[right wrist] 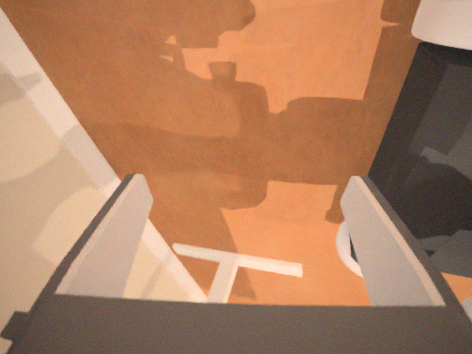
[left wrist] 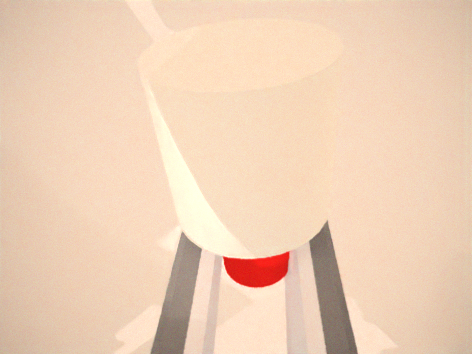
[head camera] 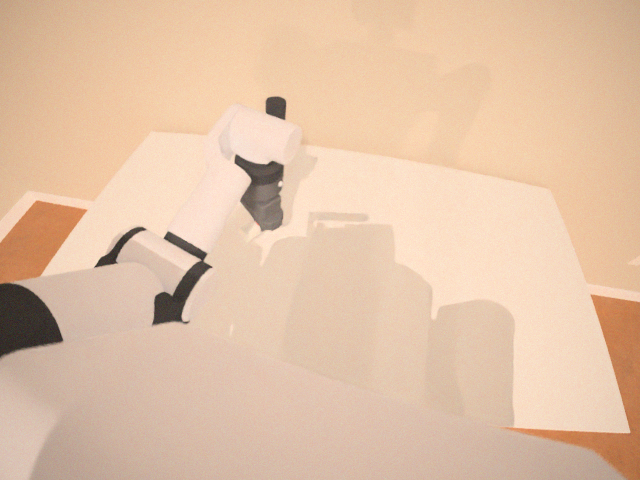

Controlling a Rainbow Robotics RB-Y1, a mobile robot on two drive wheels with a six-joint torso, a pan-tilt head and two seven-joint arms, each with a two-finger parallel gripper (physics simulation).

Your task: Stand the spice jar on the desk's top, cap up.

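Places are measured from the robot's base along level axes (x down, y right, z back), in centimetres.
Pixels of known places: left gripper, fingertip midpoint: (left wrist: 255,215) (head camera: 261,225); right gripper, fingertip midpoint: (right wrist: 245,188).
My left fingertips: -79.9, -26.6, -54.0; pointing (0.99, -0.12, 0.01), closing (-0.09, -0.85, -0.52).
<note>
For each thing: its top centre in the pictures, then the offset to it from my left fingertips, as dx, dy, dz. Level surfaces: height alone.
- spice jar, middle of its top: (left wrist: 256,233) (head camera: 252,223) -2.9, -0.9, +2.1
- red cap, middle of its top: (left wrist: 258,259) -2.0, -0.1, +0.4
- pale desk, its level: dx +7.7
The spice jar (left wrist: 240,150) has a pale cream body and a red cap (left wrist: 256,270). In the left wrist view its broad flat end shows at the top and the cap at the bottom, between the fingers. My left gripper (left wrist: 255,215) (head camera: 264,230) is shut on the jar, over the left part of the pale desk (head camera: 516,248). In the head view the jar is largely hidden or blends with the desk; a tiny red spot shows by the fingers. Whether it touches the desk cannot be told. My right gripper (right wrist: 245,188) is open and empty, above the orange floor.
A beige wall (head camera: 516,103) stands behind the desk. Broad shadows of the robot fall on the desk top. In the right wrist view, a white T-shaped bar (right wrist: 265,266) is low down, a white skirting strip (right wrist: 65,125) runs at the left, and dark robot parts (right wrist: 430,125) are at the right.
</note>
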